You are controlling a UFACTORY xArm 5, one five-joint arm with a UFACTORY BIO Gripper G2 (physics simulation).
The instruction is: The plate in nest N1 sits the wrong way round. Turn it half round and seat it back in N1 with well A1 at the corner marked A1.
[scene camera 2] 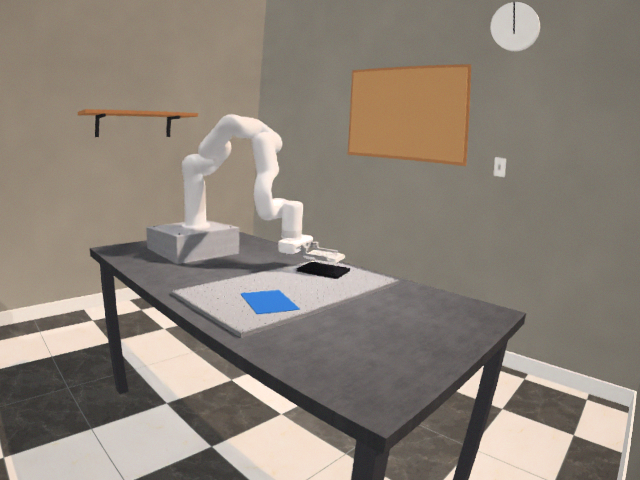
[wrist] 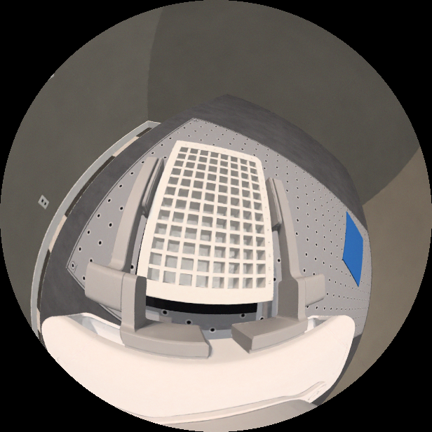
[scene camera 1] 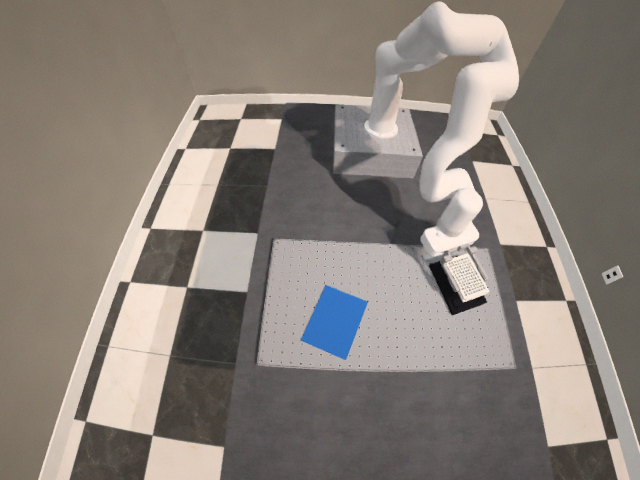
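Note:
The white well plate (scene camera 1: 466, 277) (scene camera 2: 325, 255) (wrist: 210, 220) is level and raised above the black nest (scene camera 1: 455, 305) (scene camera 2: 321, 270) (wrist: 200, 306). A gap shows between plate and nest in scene camera 2. My gripper (scene camera 1: 465, 273) (scene camera 2: 327, 253) (wrist: 213, 197) is shut on the plate, with one finger along each long side. The nest lies on the perforated board, largely hidden below the plate in the wrist view. The A1 mark on the nest and the plate's well lettering are too small or hidden to read.
A flat blue rectangle (scene camera 1: 334, 322) (scene camera 2: 269, 301) (wrist: 353, 248) lies on the grey perforated board (scene camera 1: 403, 341) (scene camera 2: 206, 295), to the left of the nest in scene camera 1. The arm's grey base block (scene camera 1: 376, 164) (scene camera 2: 206, 245) stands at the back of the dark table (scene camera 1: 387, 423) (scene camera 2: 392, 351).

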